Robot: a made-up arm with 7 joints. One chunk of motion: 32 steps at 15 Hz.
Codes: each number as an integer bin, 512 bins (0 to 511) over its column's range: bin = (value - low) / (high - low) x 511, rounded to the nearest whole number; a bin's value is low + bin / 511 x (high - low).
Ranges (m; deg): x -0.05..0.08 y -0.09..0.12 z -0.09..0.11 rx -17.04..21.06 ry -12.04..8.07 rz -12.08..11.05
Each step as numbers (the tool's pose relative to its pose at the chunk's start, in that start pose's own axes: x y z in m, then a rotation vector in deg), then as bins.
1 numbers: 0.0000 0.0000 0.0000 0.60 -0.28 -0.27
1 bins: 197 219 230 237 299 261
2 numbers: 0.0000 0.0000 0.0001 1.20 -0.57 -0.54
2 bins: 197 219 230 245 291 255
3 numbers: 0.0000 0.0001 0.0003 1.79 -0.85 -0.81
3 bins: 197 219 231 253 284 249
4 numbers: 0.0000 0.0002 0.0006 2.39 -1.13 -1.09
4 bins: 197 219 231 261 277 243
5 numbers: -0.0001 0.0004 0.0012 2.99 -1.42 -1.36
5 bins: 196 220 233 269 270 237
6 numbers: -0.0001 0.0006 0.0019 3.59 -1.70 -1.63
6 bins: 196 220 235 277 263 231
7 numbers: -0.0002 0.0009 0.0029 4.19 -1.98 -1.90
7 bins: 196 221 237 285 256 225
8 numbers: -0.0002 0.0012 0.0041 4.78 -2.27 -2.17
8 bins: 196 222 240 293 248 219
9 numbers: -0.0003 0.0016 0.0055 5.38 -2.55 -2.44
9 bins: 195 223 244 301 241 213
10 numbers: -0.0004 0.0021 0.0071 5.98 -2.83 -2.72
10 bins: 195 224 248 309 234 207
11 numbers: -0.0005 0.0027 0.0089 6.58 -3.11 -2.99
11 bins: 195 226 253 317 227 201
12 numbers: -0.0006 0.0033 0.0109 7.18 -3.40 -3.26
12 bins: 194 227 258 325 220 195
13 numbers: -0.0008 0.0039 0.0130 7.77 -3.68 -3.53
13 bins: 193 228 263 333 212 189
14 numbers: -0.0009 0.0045 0.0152 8.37 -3.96 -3.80
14 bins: 193 230 269 341 205 183
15 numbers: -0.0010 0.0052 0.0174 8.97 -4.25 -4.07
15 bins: 193 232 274 349 198 177
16 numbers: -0.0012 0.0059 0.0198 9.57 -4.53 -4.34
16 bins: 192 233 281 357 191 171
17 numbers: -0.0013 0.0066 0.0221 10.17 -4.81 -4.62
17 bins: 191 235 286 365 184 165
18 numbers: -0.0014 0.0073 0.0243 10.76 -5.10 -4.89
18 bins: 191 237 292 373 176 159
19 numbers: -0.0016 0.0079 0.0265 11.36 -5.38 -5.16
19 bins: 190 238 298 381 169 153
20 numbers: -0.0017 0.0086 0.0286 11.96 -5.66 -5.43
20 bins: 190 240 303 389 162 147
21 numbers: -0.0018 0.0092 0.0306 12.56 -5.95 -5.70
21 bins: 189 241 308 397 155 141
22 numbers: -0.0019 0.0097 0.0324 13.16 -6.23 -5.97
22 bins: 189 243 313 405 148 135
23 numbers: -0.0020 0.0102 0.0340 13.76 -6.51 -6.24
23 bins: 189 244 317 413 141 129
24 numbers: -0.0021 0.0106 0.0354 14.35 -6.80 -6.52
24 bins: 188 245 320 421 133 123
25 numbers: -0.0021 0.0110 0.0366 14.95 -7.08 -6.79
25 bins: 188 246 323 429 126 117
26 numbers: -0.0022 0.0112 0.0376 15.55 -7.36 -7.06
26 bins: 188 246 326 437 119 111
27 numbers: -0.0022 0.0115 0.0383 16.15 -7.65 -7.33
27 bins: 188 247 328 445 112 105
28 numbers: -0.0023 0.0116 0.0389 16.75 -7.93 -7.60
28 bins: 187 247 329 453 104 99
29 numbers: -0.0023 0.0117 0.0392 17.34 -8.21 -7.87
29 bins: 187 247 330 461 97 93
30 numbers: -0.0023 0.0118 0.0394 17.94 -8.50 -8.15
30 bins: 187 248 331 469 90 87
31 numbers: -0.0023 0.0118 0.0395 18.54 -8.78 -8.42
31 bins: 187 248 331 477 83 81
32 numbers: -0.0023 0.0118 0.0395 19.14 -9.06 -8.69
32 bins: 187 248 331 485 76 75
